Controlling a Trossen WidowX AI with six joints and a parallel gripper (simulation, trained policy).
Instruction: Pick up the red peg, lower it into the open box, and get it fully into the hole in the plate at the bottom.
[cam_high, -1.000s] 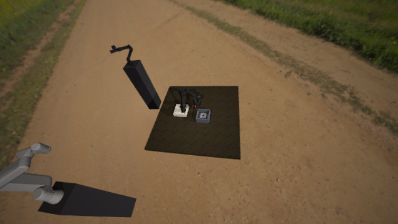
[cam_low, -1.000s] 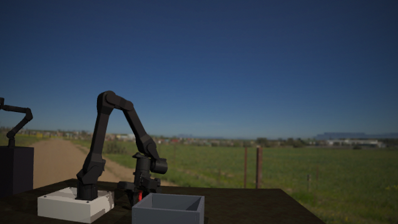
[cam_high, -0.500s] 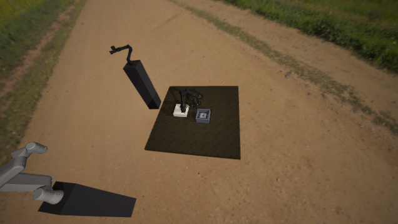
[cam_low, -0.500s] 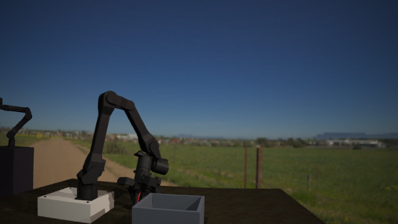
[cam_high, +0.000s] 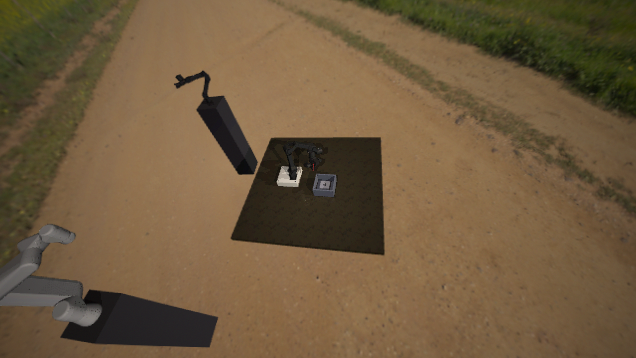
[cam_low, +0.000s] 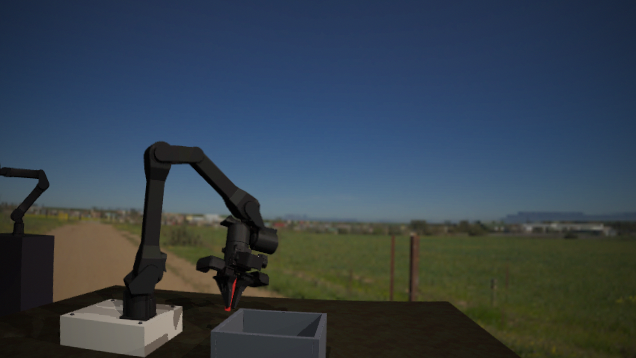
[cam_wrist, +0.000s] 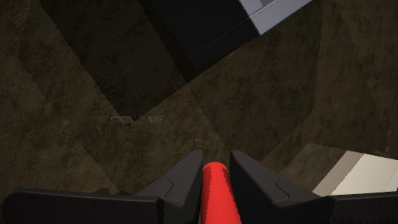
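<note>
The grey box lies 15 cm to the right of my gripper tip, 12 cm ahead of it and 6 cm below it. Round my gripper tip: red peg: 3 cm above, 2 cm to the left.
</note>
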